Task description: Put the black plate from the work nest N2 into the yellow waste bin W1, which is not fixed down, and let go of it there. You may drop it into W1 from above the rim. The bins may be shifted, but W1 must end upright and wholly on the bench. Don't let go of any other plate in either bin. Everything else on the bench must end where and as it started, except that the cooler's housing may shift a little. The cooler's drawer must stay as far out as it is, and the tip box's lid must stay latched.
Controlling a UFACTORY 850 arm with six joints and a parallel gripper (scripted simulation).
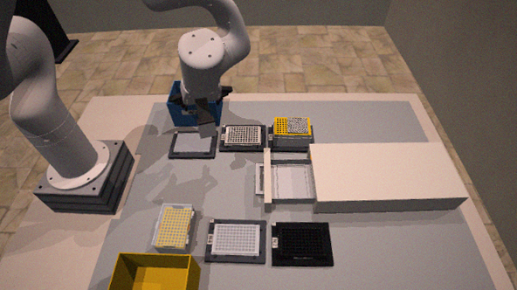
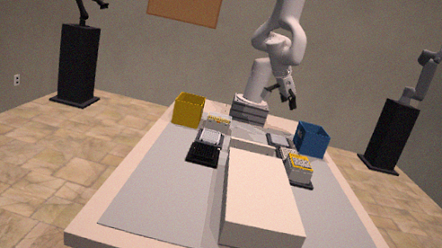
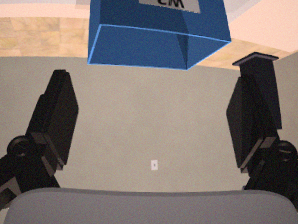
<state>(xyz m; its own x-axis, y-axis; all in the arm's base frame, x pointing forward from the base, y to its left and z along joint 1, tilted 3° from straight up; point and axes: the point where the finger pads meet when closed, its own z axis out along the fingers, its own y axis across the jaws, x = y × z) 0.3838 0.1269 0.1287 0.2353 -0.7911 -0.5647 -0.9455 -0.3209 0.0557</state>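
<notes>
Now: the black plate 330 mm to the right of my hand, 280 mm ahead of it and 210 mm below it. From my hand the other things lie so: blue bin 190 mm to the left, 190 mm below, 80 mm behind; then drawer 300 mm ahead, 210 mm below, 140 mm to the right; then yellow rack 270 mm ahead, 180 mm below, 50 mm to the left.
</notes>
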